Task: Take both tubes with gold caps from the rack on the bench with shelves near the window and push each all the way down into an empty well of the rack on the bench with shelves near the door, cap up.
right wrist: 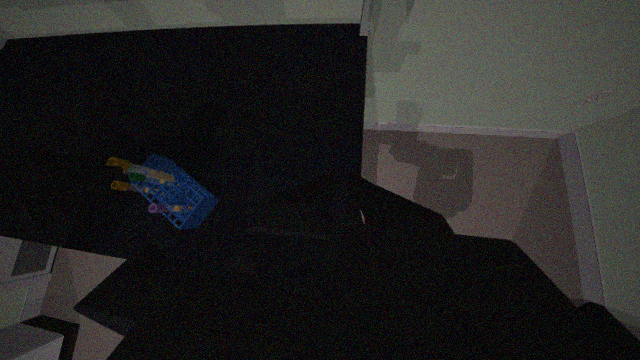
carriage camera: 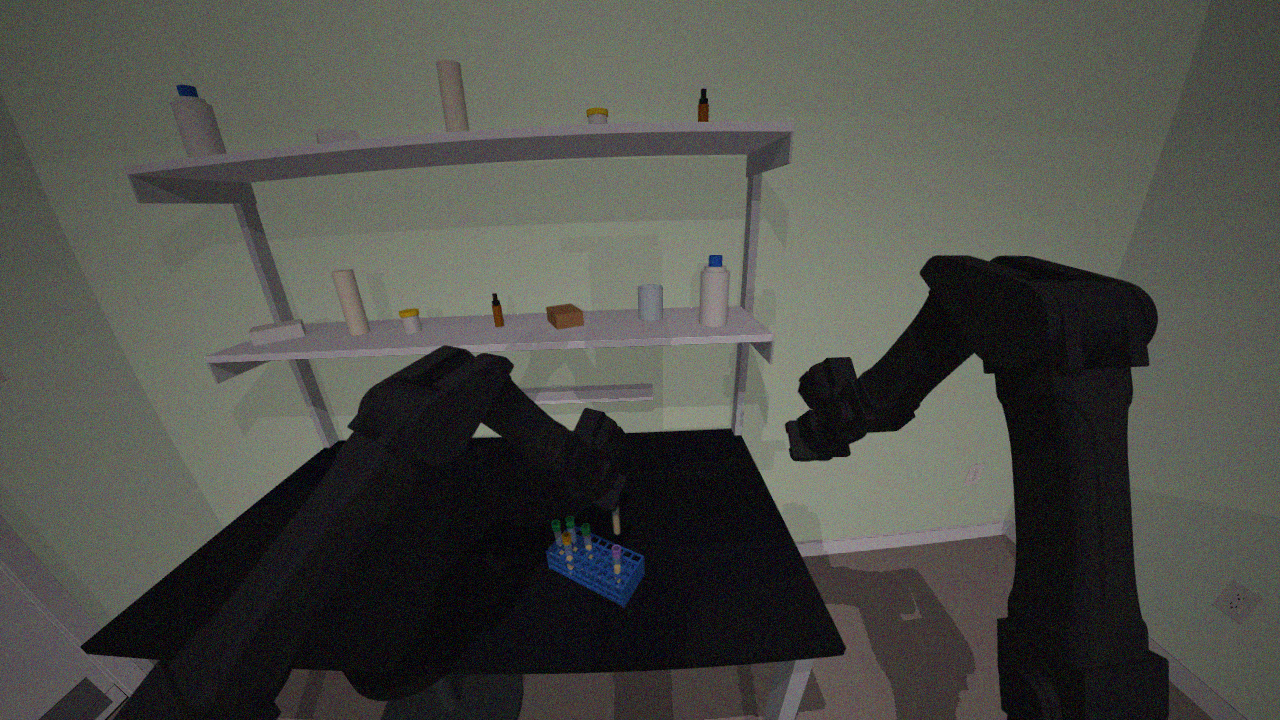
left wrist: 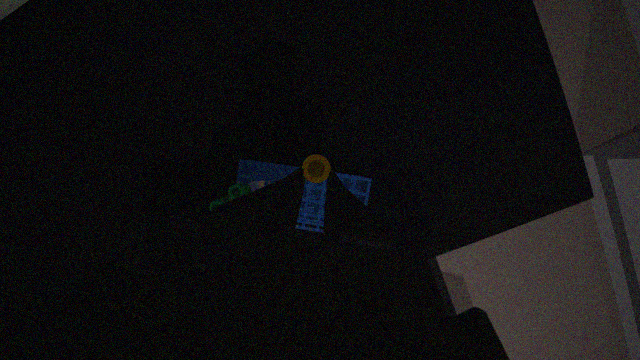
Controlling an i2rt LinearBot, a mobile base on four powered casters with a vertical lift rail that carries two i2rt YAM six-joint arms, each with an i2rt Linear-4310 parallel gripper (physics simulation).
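Frame: origin at the left arm's base, x right, y back, z down, level; millimetres.
Seen in the pictures: left gripper, fingertip midpoint: [right wrist: 118, 166] [carriage camera: 613, 499] [left wrist: 316, 175]; right gripper, fingertip midpoint: [right wrist: 342, 178] [carriage camera: 796, 449].
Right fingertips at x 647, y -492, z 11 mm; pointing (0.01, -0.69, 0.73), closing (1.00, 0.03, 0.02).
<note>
Pixels of each thing's middle, then the offset from my right fingertips to it. "spot": a spot on its surface instead. Level surfaces: height alone.
- held tube at the middle of its body: [left wrist: 322, 170] [carriage camera: 615, 514] [right wrist: 147, 171] dx -365, dy -18, dz +155 mm
- blue rack at the middle of its body: [left wrist: 302, 195] [carriage camera: 595, 562] [right wrist: 175, 190] dx -416, dy +9, dz +270 mm
- second gold-capped tube at the middle of its body: [carriage camera: 569, 554] [right wrist: 142, 189] dx -470, dy +13, dz +235 mm
- purple-capped tube at the middle of its body: [carriage camera: 617, 567] [right wrist: 176, 208] dx -365, dy +51, dz +235 mm
- black bench at its surface level: dz +299 mm
- brown box at a spot on its surface: [carriage camera: 564, 316] spot: dx -490, dy -369, dz -191 mm
My left gripper [carriage camera: 614, 505] [left wrist: 316, 175] is shut on a gold-capped tube. The held tube [carriage camera: 616, 522] [left wrist: 316, 168] [right wrist: 150, 171] is upright, cap up; its lower end shows below the dark fingers, above the bench and beside the blue rack's far edge in the carriage view. The blue rack [carriage camera: 588, 586] [left wrist: 310, 222] [right wrist: 202, 209] stands on the black bench. A second gold-capped tube [carriage camera: 566, 540] [right wrist: 119, 185] stands in it, cap up. My right gripper [carriage camera: 793, 444] is shut and empty, right of the bench; its fingers are too dark to make out in the right wrist view.
Green-capped tubes [carriage camera: 586, 530] [left wrist: 239, 190] [right wrist: 137, 177] and a purple-capped tube [carriage camera: 616, 551] [right wrist: 153, 207] stand in the rack. Shelves [carriage camera: 501, 342] behind the black bench [carriage camera: 716, 617] [right wrist: 275, 100] hold bottles, jars and a brown box [carriage camera: 564, 316]. I cannot tell which bench this is.
</note>
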